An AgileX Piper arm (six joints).
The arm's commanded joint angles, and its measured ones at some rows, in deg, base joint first. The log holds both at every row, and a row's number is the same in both.
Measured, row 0:
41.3 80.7 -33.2 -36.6 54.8 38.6
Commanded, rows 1 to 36:
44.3 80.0 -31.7 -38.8 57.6 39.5
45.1 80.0 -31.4 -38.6 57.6 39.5
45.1 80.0 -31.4 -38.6 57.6 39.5
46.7 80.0 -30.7 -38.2 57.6 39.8
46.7 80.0 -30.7 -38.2 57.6 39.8
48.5 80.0 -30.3 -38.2 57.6 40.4
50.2 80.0 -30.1 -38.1 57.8 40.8
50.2 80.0 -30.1 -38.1 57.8 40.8
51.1 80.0 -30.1 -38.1 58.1 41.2
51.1 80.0 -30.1 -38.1 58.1 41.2
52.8 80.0 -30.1 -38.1 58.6 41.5
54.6 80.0 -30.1 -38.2 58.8 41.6
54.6 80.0 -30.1 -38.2 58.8 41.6
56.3 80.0 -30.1 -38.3 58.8 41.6
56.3 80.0 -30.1 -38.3 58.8 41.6
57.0 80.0 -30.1 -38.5 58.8 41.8
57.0 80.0 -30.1 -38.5 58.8 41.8
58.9 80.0 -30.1 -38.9 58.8 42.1
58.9 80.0 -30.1 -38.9 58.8 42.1
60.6 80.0 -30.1 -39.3 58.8 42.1
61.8 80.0 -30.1 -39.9 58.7 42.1
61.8 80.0 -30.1 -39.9 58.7 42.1
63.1 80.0 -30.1 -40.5 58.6 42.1
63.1 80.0 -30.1 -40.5 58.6 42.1
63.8 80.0 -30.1 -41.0 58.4 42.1
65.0 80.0 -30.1 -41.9 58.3 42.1
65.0 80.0 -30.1 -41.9 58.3 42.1
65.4 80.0 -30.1 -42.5 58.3 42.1
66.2 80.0 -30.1 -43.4 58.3 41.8
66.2 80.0 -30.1 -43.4 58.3 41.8
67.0 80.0 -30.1 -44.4 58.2 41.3
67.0 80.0 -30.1 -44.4 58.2 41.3
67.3 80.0 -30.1 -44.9 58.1 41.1
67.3 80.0 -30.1 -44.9 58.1 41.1
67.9 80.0 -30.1 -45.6 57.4 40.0
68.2 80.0 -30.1 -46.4 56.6 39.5
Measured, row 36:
67.7 80.6 -30.4 -42.0 55.5 40.8
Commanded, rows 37 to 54:
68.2 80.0 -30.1 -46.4 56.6 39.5
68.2 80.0 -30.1 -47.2 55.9 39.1
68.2 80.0 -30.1 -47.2 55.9 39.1
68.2 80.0 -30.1 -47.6 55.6 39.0
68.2 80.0 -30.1 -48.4 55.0 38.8
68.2 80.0 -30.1 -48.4 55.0 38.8
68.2 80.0 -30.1 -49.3 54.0 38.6
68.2 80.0 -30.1 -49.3 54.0 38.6
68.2 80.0 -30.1 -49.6 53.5 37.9
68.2 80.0 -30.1 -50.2 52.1 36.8
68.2 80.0 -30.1 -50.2 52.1 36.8
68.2 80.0 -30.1 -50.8 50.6 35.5
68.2 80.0 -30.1 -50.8 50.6 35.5
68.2 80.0 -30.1 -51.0 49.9 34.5
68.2 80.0 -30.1 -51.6 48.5 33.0
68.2 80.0 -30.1 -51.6 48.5 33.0
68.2 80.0 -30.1 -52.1 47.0 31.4
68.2 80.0 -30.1 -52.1 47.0 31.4
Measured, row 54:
68.0 80.6 -30.4 -47.4 47.3 34.2
